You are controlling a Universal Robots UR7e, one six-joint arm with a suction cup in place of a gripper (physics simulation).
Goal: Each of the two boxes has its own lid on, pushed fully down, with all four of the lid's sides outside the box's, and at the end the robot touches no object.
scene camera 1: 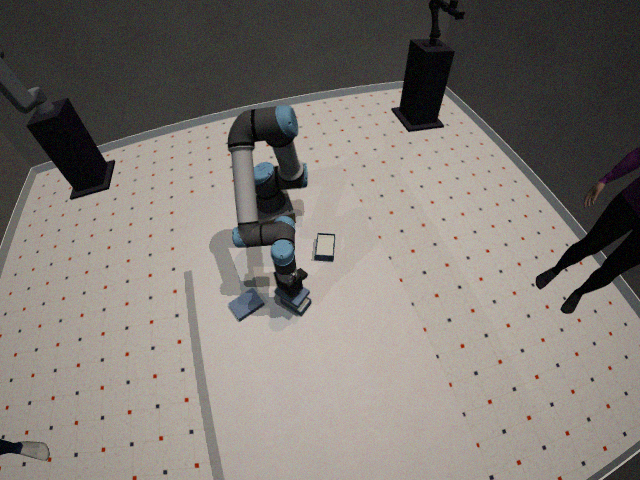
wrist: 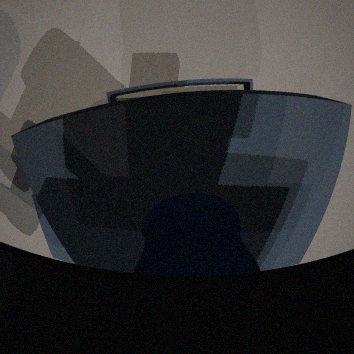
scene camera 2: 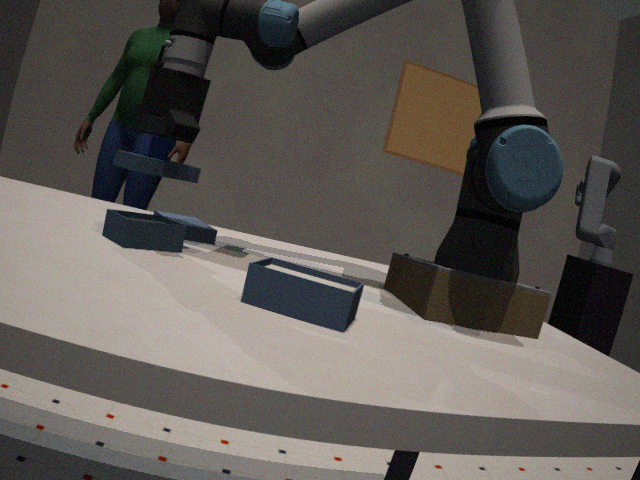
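Pixels of known places: hand, its tool point: (wrist: 189, 211) (scene camera 2: 155, 166); arm's base, origin of its link: (scene camera 1: 271, 202) (scene camera 2: 475, 273).
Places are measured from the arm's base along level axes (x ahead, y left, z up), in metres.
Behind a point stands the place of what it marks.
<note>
My suction gripper (scene camera 1: 291, 285) {x 0.548, y -0.014, z 0.047 m} (scene camera 2: 168, 129) (wrist: 192, 235) holds a blue-grey lid (scene camera 1: 299, 296) {x 0.579, y 0.013, z 0.060 m} (scene camera 2: 155, 166) {x 0.540, y 0.038, z 0.049 m} (wrist: 300, 130) {x 0.552, y 0.035, z 0.060 m} by its top. In scene camera 2 the lid hangs above the smaller-looking open box (scene camera 1: 301, 311) {x 0.603, y 0.009, z -0.034 m} (scene camera 2: 142, 233) {x 0.537, y 0.043, z -0.050 m} (wrist: 180, 82) {x 0.520, y 0.025, z -0.032 m}, with a visible gap between them. In the wrist view this box's far rim shows past the lid's edge; the rest is hidden. The other open box (scene camera 1: 324, 257) {x 0.367, y 0.175, z -0.045 m} (scene camera 2: 302, 299) {x 0.316, y 0.239, z -0.050 m}, with a pale filling, stands nearer the robot's base. A second blue lid (scene camera 1: 246, 304) {x 0.504, y -0.212, z -0.047 m} (scene camera 2: 193, 225) {x 0.474, y -0.165, z -0.048 m} lies on the table beside the box under my gripper.
The robot's base stands on a brown block (scene camera 2: 465, 299) {x 0.053, y 0.097, z -0.033 m} behind the open box. Dark pedestals (scene camera 1: 426, 82) (scene camera 1: 69, 147) stand far off at both sides. A person (scene camera 1: 599, 242) is at the right in scene camera 1. Arm shadows fall across the table.
</note>
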